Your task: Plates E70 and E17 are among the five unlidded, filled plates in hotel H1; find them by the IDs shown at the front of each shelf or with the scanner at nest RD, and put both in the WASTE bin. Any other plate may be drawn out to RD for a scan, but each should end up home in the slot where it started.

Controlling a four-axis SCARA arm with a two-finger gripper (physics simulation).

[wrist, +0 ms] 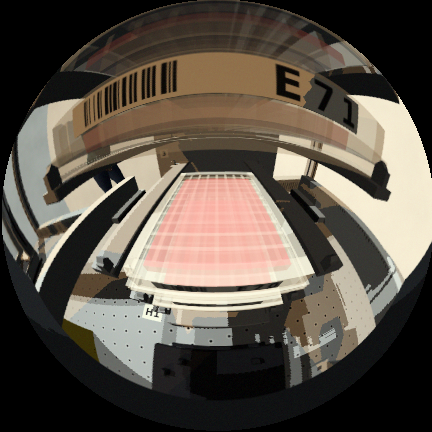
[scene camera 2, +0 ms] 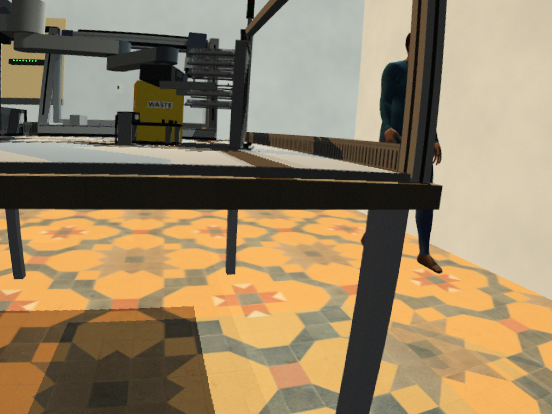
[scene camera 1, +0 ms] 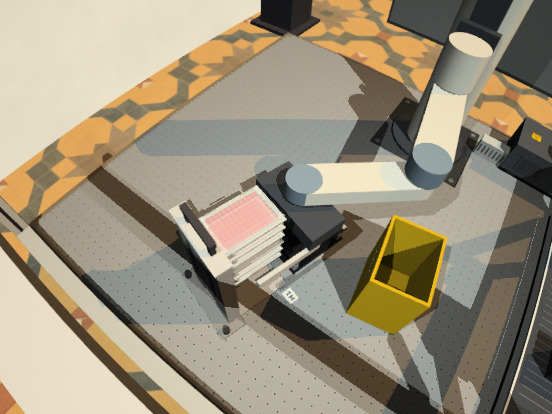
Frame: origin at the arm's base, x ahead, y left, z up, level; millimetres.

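Seen in the pictures: gripper, fingertip midpoint: (wrist: 217,180) (scene camera 2: 220,90).
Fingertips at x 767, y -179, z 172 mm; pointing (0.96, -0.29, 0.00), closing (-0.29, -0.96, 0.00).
A point is followed by its place in that frame.
Hotel H1 (scene camera 1: 220,267) @(y -132, x 842, z 299 mm) (scene camera 2: 240,95) @(y -263, x 808, z 154 mm) holds a stack of unlidded, pink-filled plates; the top plate (scene camera 1: 245,217) @(y -168, x 738, z 277 mm) shows no readable ID. In the wrist view, plate E71 (wrist: 220,75) is close above the fingers. Another pink plate (wrist: 220,230) @(y -166, x 716, z 163 mm) lies below it, ID not visible, with a further plate's edge (wrist: 220,301) @(y -156, x 685, z 140 mm) underneath. My gripper (wrist: 217,180) @(y -179, x 767, z 172 mm) (scene camera 2: 215,86) @(y -179, x 767, z 172 mm) is open, its fingers reaching into the hotel at a gap in the stack, one on each side of the pink plate. No E70 or E17 label is readable. The yellow WASTE bin (scene camera 1: 390,307) @(y 129, x 665, z 144 mm) (scene camera 2: 160,117) @(y 52, x 600, z 94 mm) (wrist: 80,340) stands beside the hotel.
A black block (wrist: 250,367) @(y -166, x 624, z 73 mm), seemingly nest RD, lies in front of the hotel, mostly hidden under the hand in scene camera 1. The H1 tag (scene camera 1: 290,295) @(y -62, x 717, z 13 mm) (wrist: 152,312) @(y -62, x 717, z 13 mm) is on the table. A black box (scene camera 1: 530,155) @(y 302, x -35, z 115 mm) stands near the arm base. A person (scene camera 2: 392,100) stands beyond the table.
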